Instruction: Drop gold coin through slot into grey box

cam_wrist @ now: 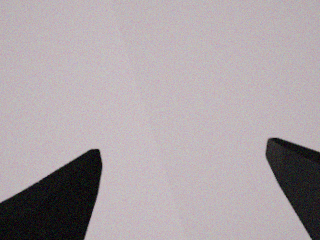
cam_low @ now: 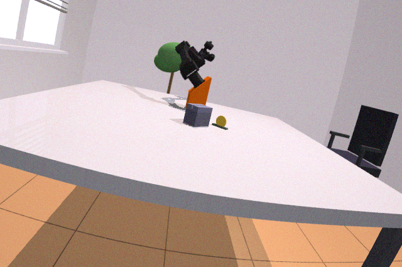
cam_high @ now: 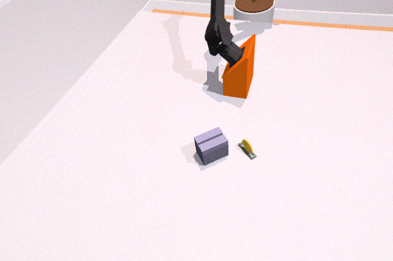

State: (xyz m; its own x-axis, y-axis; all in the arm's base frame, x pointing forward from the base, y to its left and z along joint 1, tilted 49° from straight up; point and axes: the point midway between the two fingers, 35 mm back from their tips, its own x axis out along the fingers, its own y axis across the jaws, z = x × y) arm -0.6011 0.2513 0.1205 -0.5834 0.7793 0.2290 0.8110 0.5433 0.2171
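Now: gripper tip 910 mm short of the gold coin and 390 mm above it.
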